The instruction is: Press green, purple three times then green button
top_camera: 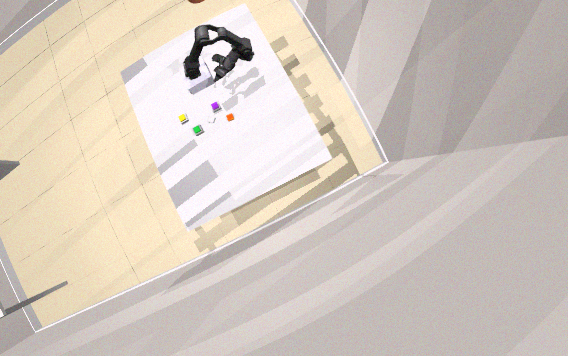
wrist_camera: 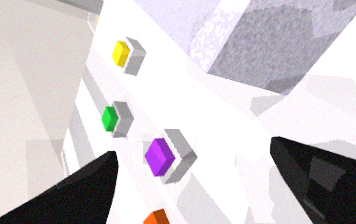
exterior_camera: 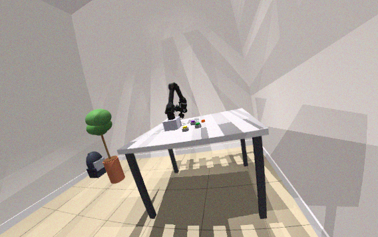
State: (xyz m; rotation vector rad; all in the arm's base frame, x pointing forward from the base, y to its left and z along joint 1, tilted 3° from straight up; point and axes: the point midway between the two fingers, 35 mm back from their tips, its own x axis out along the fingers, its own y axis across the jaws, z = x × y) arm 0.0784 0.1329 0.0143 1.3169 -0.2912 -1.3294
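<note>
My gripper tip is 110 mm short of the purple button, 70 mm above it and 60 mm to the left of it. The rest, counted from my gripper tip: orange block: 200 mm ahead, 90 mm below, 10 mm to the right; grey block: 170 mm ahead, 110 mm to the right, 90 mm below; yellow button: 260 mm to the right, 100 mm ahead, 70 mm below.
</note>
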